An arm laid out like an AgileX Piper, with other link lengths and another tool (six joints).
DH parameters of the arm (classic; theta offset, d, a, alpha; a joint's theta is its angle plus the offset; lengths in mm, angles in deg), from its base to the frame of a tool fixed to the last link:
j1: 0 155 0 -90
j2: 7.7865 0 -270.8 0
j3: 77.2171 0 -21.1 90
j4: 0 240.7 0 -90
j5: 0 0 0 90
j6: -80.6 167.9 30.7 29
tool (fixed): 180 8.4 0 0
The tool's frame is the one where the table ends.
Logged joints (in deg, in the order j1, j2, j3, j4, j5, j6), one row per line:
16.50 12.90 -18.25 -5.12 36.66 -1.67
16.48 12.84 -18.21 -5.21 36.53 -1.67
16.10 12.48 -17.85 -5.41 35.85 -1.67
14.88 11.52 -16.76 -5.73 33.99 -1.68
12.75 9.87 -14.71 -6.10 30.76 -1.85
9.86 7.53 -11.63 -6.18 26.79 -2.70
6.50 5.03 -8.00 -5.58 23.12 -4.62
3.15 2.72 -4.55 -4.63 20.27 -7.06
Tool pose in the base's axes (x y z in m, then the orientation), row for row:
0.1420 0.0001 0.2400 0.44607 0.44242 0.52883 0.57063
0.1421 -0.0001 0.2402 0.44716 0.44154 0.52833 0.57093
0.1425 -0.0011 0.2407 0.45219 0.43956 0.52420 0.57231
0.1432 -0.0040 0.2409 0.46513 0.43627 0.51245 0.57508
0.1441 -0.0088 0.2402 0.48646 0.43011 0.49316 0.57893
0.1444 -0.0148 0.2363 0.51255 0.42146 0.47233 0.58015
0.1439 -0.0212 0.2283 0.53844 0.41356 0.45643 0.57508
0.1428 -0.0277 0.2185 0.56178 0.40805 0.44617 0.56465
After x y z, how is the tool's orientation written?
As a quaternion, w x y z.
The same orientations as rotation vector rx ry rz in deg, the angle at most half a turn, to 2 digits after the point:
62.79 75.05 80.98
62.63 74.94 80.99
62.21 74.19 81.00
61.39 72.11 80.92
59.95 68.74 80.70
58.08 65.09 79.95
56.36 62.21 78.38
55.07 60.21 76.20

